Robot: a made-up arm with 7 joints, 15 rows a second.
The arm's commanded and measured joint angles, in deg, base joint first. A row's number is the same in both.
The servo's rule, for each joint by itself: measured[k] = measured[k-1] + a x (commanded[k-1-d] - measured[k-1]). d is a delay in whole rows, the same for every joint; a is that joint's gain. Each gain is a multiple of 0.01, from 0.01 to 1. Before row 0 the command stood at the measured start. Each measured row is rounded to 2 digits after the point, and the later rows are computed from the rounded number. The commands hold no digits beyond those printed.
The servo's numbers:
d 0
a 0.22 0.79 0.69 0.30 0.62 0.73 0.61
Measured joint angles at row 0: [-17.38, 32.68, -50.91, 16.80, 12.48, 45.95, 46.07]
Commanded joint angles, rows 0 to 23: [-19.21, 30.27, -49.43, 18.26, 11.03, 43.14, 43.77]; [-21.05, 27.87, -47.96, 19.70, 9.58, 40.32, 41.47]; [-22.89, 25.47, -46.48, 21.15, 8.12, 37.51, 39.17]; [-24.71, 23.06, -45.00, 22.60, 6.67, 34.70, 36.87]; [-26.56, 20.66, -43.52, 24.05, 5.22, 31.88, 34.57]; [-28.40, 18.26, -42.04, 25.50, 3.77, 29.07, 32.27]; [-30.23, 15.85, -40.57, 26.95, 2.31, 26.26, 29.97]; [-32.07, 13.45, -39.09, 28.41, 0.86, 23.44, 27.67]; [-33.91, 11.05, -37.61, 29.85, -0.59, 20.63, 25.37]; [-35.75, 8.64, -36.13, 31.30, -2.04, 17.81, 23.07]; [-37.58, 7.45, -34.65, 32.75, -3.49, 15.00, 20.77]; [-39.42, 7.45, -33.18, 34.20, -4.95, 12.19, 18.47]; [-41.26, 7.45, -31.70, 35.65, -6.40, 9.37, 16.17]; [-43.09, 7.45, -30.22, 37.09, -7.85, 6.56, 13.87]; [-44.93, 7.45, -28.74, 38.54, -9.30, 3.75, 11.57]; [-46.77, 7.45, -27.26, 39.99, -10.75, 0.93, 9.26]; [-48.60, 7.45, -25.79, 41.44, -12.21, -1.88, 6.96]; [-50.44, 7.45, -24.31, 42.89, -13.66, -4.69, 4.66]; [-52.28, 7.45, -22.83, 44.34, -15.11, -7.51, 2.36]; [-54.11, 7.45, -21.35, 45.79, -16.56, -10.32, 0.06]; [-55.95, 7.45, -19.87, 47.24, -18.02, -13.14, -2.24]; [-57.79, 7.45, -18.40, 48.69, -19.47, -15.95, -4.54]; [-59.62, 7.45, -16.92, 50.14, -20.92, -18.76, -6.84]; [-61.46, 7.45, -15.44, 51.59, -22.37, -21.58, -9.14]
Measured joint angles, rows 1 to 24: [-17.78, 30.78, -49.89, 17.24, 11.58, 43.90, 44.67]; [-18.50, 28.48, -48.56, 17.98, 10.34, 41.29, 42.72]; [-19.47, 26.10, -47.12, 18.93, 8.96, 38.53, 40.55]; [-20.62, 23.70, -45.66, 20.03, 7.54, 35.73, 38.31]; [-21.93, 21.30, -44.18, 21.24, 6.10, 32.92, 36.03]; [-23.35, 18.90, -42.70, 22.52, 4.66, 30.11, 33.74]; [-24.86, 16.49, -41.23, 23.85, 3.20, 27.30, 31.44]; [-26.45, 14.09, -39.75, 25.22, 1.75, 24.48, 29.14]; [-28.09, 11.69, -38.27, 26.61, 0.30, 21.67, 26.84]; [-29.78, 9.28, -36.79, 28.02, -1.15, 18.85, 24.54]; [-31.50, 7.83, -35.31, 29.44, -2.60, 16.04, 22.24]; [-33.24, 7.53, -33.84, 30.87, -4.06, 13.23, 19.94]; [-35.00, 7.47, -32.36, 32.30, -5.51, 10.41, 17.64]; [-36.78, 7.45, -30.88, 33.74, -6.96, 7.60, 15.34]; [-38.57, 7.45, -29.40, 35.18, -8.41, 4.79, 13.04]; [-40.37, 7.45, -27.92, 36.62, -9.86, 1.97, 10.73]; [-42.18, 7.45, -26.45, 38.07, -11.32, -0.84, 8.43]; [-44.00, 7.45, -24.97, 39.52, -12.77, -3.65, 6.13]; [-45.82, 7.45, -23.49, 40.97, -14.22, -6.47, 3.83]; [-47.64, 7.45, -22.01, 42.42, -15.67, -9.28, 1.53]; [-49.47, 7.45, -20.53, 43.87, -17.13, -12.10, -0.77]; [-51.30, 7.45, -19.06, 45.32, -18.58, -14.91, -3.07]; [-53.13, 7.45, -17.58, 46.77, -20.03, -17.72, -5.37]; [-54.96, 7.45, -16.10, 48.22, -21.48, -20.54, -7.67]
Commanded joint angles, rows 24 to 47: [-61.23, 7.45, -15.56, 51.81, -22.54, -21.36, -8.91]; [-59.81, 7.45, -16.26, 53.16, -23.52, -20.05, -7.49]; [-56.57, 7.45, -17.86, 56.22, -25.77, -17.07, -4.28]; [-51.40, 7.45, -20.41, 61.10, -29.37, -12.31, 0.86]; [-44.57, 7.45, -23.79, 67.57, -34.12, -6.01, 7.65]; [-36.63, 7.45, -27.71, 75.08, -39.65, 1.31, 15.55]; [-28.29, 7.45, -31.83, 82.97, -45.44, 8.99, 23.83]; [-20.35, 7.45, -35.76, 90.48, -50.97, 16.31, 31.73]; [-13.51, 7.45, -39.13, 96.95, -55.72, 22.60, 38.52]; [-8.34, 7.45, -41.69, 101.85, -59.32, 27.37, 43.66]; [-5.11, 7.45, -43.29, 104.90, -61.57, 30.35, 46.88]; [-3.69, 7.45, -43.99, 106.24, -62.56, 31.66, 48.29]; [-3.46, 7.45, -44.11, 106.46, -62.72, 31.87, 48.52]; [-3.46, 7.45, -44.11, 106.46, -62.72, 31.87, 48.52]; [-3.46, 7.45, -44.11, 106.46, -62.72, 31.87, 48.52]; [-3.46, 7.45, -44.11, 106.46, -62.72, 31.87, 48.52]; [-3.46, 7.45, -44.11, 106.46, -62.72, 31.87, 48.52]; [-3.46, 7.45, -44.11, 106.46, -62.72, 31.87, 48.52]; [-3.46, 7.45, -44.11, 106.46, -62.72, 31.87, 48.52]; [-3.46, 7.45, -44.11, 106.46, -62.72, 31.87, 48.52]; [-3.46, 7.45, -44.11, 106.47, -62.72, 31.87, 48.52]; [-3.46, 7.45, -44.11, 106.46, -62.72, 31.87, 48.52]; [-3.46, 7.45, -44.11, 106.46, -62.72, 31.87, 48.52]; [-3.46, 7.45, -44.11, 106.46, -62.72, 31.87, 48.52]
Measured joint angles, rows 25 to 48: [-56.34, 7.45, -15.73, 49.30, -22.14, -21.14, -8.43]; [-57.10, 7.45, -16.10, 50.46, -23.00, -20.34, -7.86]; [-56.98, 7.45, -17.31, 52.19, -24.72, -17.95, -5.68]; [-55.75, 7.45, -19.45, 54.86, -27.60, -13.83, -1.69]; [-53.29, 7.45, -22.44, 58.67, -31.64, -8.12, 4.01]; [-49.62, 7.45, -26.08, 63.59, -36.61, -1.24, 11.05]; [-44.93, 7.45, -30.05, 69.40, -42.08, 6.23, 18.85]; [-39.52, 7.45, -33.99, 75.72, -47.59, 13.59, 26.71]; [-33.80, 7.45, -37.54, 82.09, -52.63, 20.17, 33.91]; [-28.20, 7.45, -40.40, 88.02, -56.78, 25.43, 39.86]; [-23.12, 7.45, -42.39, 93.08, -59.75, 29.02, 44.14]; [-18.85, 7.45, -43.49, 97.03, -61.49, 30.95, 46.67]; [-15.46, 7.45, -43.92, 99.86, -62.25, 31.62, 47.80]; [-12.82, 7.45, -44.05, 101.84, -62.54, 31.80, 48.24]; [-10.76, 7.45, -44.09, 103.23, -62.65, 31.85, 48.41]; [-9.15, 7.45, -44.10, 104.20, -62.69, 31.86, 48.48]; [-7.90, 7.45, -44.11, 104.88, -62.71, 31.87, 48.50]; [-6.92, 7.45, -44.11, 105.35, -62.72, 31.87, 48.51]; [-6.16, 7.45, -44.11, 105.68, -62.72, 31.87, 48.52]; [-5.57, 7.45, -44.11, 105.91, -62.72, 31.87, 48.52]; [-5.11, 7.45, -44.11, 106.08, -62.72, 31.87, 48.52]; [-4.75, 7.45, -44.11, 106.19, -62.72, 31.87, 48.52]; [-4.47, 7.45, -44.11, 106.27, -62.72, 31.87, 48.52]; [-4.25, 7.45, -44.11, 106.33, -62.72, 31.87, 48.52]
